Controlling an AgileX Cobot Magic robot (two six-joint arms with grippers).
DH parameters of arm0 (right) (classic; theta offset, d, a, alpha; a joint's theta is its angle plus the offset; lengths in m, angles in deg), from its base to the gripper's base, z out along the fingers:
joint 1: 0 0.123 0 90
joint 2: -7.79 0 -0.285 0
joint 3: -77.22 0 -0.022 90
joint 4: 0 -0.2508 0 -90
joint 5: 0 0 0.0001 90
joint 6: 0 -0.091 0 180
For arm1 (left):
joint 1: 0 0.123 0 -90
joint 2: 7.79 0 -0.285 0
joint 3: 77.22 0 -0.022 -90
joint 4: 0 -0.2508 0 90
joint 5: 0 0 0.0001 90
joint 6: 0 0.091 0 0
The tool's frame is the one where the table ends.
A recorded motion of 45 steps. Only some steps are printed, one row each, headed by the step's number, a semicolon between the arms.
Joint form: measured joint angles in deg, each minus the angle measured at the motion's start. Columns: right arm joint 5, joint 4, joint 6, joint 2, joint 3, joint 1; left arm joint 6, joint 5, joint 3, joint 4, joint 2, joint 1.
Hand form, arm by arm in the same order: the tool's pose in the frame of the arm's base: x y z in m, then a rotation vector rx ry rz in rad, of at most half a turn. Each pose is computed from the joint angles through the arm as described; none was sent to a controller.
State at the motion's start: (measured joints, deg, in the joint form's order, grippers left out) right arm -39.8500 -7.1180 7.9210 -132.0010 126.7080 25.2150; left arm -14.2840 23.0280 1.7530 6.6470 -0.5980 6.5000
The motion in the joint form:
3: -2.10 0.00 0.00 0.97 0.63 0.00; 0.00 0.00 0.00 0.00 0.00 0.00
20: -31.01 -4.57 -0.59 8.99 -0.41 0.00; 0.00 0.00 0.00 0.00 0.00 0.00
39: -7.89 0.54 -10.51 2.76 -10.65 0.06; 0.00 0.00 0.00 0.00 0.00 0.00
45: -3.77 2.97 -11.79 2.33 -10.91 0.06; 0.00 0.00 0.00 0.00 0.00 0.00
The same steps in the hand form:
3: 0.4796 0.2342 0.2794 -0.5936 2.2134 0.3005; 0.0520 0.0018 0.1676 -0.4140 1.8629 -0.2075
20: 0.4203 0.2172 0.3176 -0.7245 2.5773 0.3789; 0.0520 0.0018 0.1676 -0.4140 1.8629 -0.2075
39: 0.4587 0.2251 0.2283 -0.4410 2.5334 0.3253; 0.0520 0.0018 0.1676 -0.4140 1.8629 -0.2075
45: 0.4651 0.2246 0.2266 -0.4222 2.4731 0.2965; 0.0520 0.0018 0.1676 -0.4140 1.8629 -0.2075

